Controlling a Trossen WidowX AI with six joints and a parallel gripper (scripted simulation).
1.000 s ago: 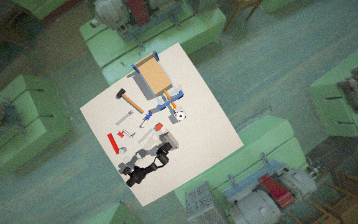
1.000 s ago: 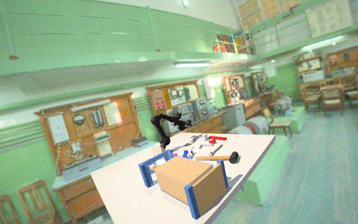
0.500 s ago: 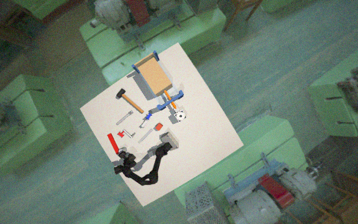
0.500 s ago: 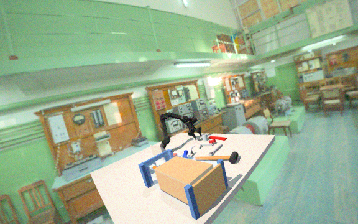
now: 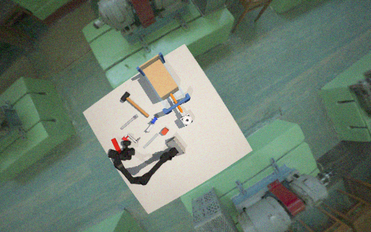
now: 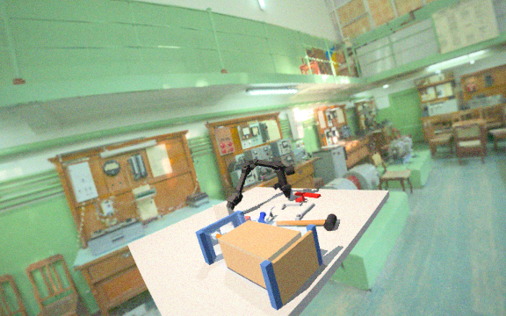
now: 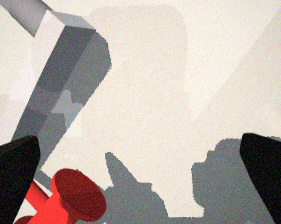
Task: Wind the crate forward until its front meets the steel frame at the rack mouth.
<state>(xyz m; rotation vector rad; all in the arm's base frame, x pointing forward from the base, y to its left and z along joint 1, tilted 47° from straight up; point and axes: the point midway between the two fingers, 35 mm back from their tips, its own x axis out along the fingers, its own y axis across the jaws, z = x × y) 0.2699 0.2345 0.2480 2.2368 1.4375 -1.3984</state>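
My gripper tip is 9 cm short of the red knob and 2 cm above it. From my gripper tip the other things lie so: blue knob (7 cm ahead, 33 cm to the right, 1 cm above); red bar (6 cm ahead, 15 cm to the left, 3 cm below); blue-handled tool (5 cm ahead, 29 cm to the right, 1 cm below).
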